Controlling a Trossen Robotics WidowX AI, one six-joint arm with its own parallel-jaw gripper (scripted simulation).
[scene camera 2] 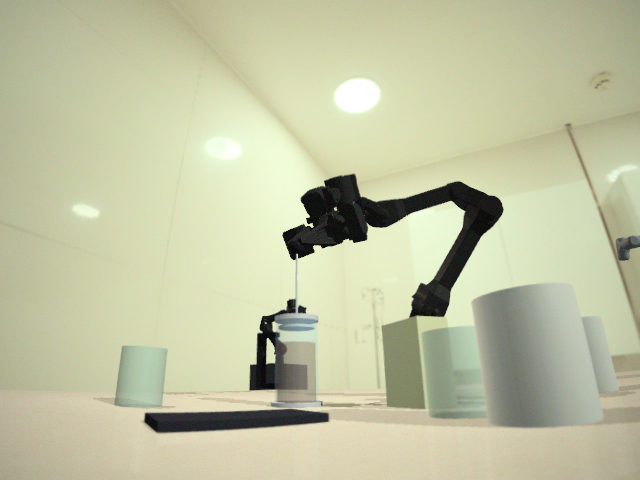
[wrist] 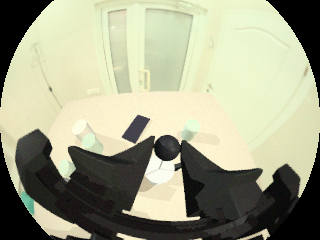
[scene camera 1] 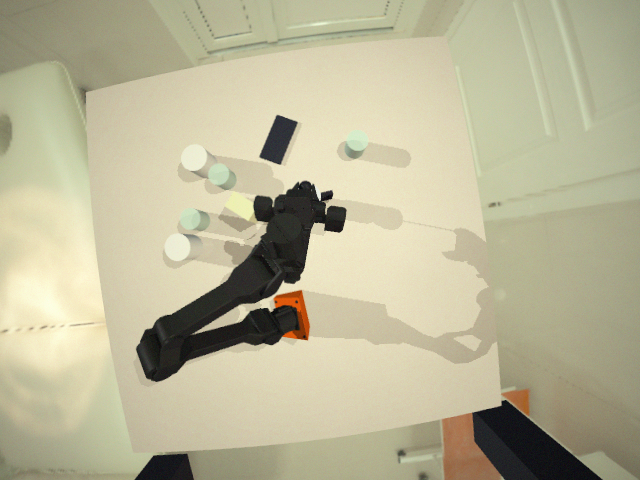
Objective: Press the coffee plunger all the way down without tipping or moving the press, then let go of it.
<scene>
In view: the gripper (scene camera 2: 294, 243), a coffee press (scene camera 2: 296, 356) and a pale yellow block (scene camera 2: 404, 367).
The coffee press shows as well in the wrist view (wrist: 160, 169). The gripper shows as well in the wrist view (wrist: 167, 141) and in scene camera 1 (scene camera 1: 305, 184).
</scene>
